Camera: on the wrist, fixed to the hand. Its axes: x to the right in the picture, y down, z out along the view.
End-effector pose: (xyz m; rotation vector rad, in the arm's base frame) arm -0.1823 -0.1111 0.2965 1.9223 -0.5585 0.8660
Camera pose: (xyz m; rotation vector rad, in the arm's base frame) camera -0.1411 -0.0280 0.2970 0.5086 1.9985 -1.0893
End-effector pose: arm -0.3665 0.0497 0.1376 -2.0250 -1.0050 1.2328
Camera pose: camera -0.3261 0.1030 0.2019 0.8302 -1.8771 -0.8001
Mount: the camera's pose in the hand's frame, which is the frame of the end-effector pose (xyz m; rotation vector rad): 0.0247 -0.0668 -0.0594 -0.1102 0.1473 -3.1191
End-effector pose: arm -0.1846 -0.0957 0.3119 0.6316 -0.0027 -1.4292
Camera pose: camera -0.2196 -0.0949 0.2260 -0.0206 -0.7804 1.6072
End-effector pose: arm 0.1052 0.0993 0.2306 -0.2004 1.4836 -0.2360
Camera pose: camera 0.0455 0.0290 0.2207 2.0071 0.1360 2.0464
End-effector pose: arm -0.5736 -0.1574 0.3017 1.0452 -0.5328 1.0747
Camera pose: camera -0.5101 -0.0998 0.2662 0.4692 1.1587 -1.6357
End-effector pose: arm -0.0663 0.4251 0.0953 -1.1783 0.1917 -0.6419
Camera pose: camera -0.0982 0.3486 0.1370 0.2813 1.3085 2.1170
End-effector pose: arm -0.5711 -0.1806 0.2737 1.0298 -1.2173 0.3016
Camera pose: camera -0.4789 -0.1781 0.2637 1.4573 1.3617 -1.9294
